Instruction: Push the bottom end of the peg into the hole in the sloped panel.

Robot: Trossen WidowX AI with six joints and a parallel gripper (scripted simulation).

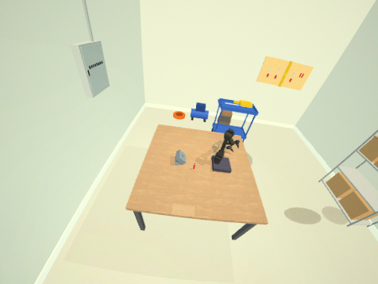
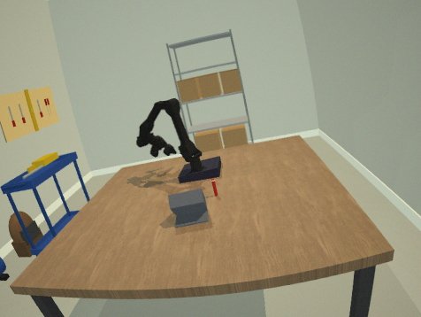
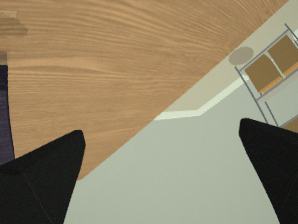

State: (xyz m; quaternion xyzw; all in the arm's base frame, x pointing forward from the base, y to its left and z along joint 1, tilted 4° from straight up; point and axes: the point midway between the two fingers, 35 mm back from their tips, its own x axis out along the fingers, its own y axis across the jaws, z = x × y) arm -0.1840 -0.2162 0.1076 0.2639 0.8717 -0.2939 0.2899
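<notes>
Now: the red peg 46 cm ahead of my gripper tip, 37 cm to the left of it and 5 cm below it. Also, from my gripper tip: grey sloped panel 63 cm ahead, 31 cm to the left, 5 cm below.
</notes>
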